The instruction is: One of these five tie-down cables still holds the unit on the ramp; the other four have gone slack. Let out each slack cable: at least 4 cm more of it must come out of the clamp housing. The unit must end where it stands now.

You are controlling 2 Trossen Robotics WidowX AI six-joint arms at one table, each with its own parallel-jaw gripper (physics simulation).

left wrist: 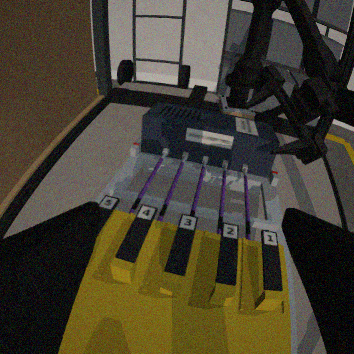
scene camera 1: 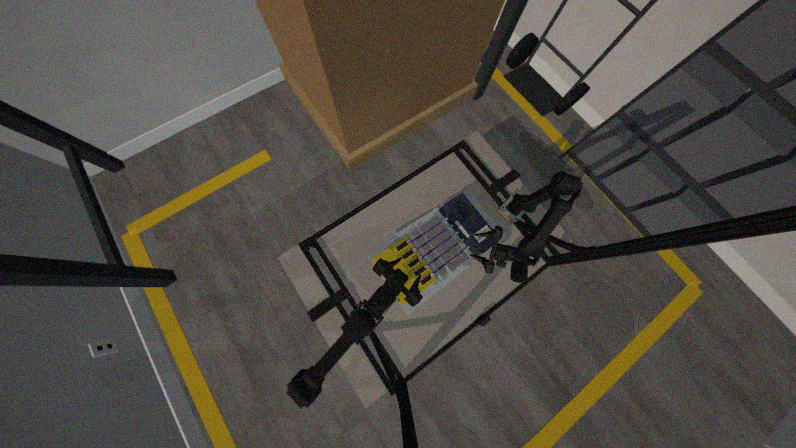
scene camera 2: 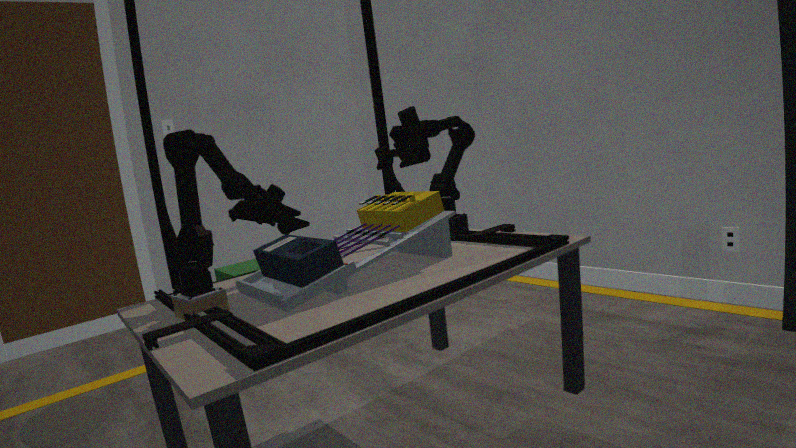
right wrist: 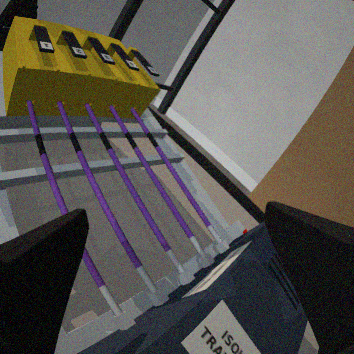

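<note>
The navy unit (scene camera 1: 465,214) (scene camera 2: 298,258) (left wrist: 165,131) (right wrist: 270,290) sits low on the grey ramp (scene camera 2: 426,244). The yellow clamp housing (scene camera 2: 420,214) (left wrist: 180,320) (right wrist: 75,82) stands at its upper end, with black levers numbered 1 to 5; the fifth is mostly hidden by a finger in the left wrist view. Five purple cables (left wrist: 198,190) (right wrist: 135,200) run to the unit, each with a black band near the housing. I cannot tell which is taut. My left gripper (scene camera 1: 413,271) (scene camera 2: 412,162) (left wrist: 195,216) is open above the housing. My right gripper (scene camera 1: 477,243) (scene camera 2: 303,219) (left wrist: 257,128) (right wrist: 177,216) is open above the unit.
Red marks (left wrist: 136,144) (left wrist: 274,173) show at both sides of the ramp beside the unit. A green block (scene camera 2: 236,269) lies behind the unit in scene camera 2. A black frame (scene camera 2: 412,289) runs along the table. A brown cabinet (scene camera 1: 389,66) stands beyond the table in scene camera 1.
</note>
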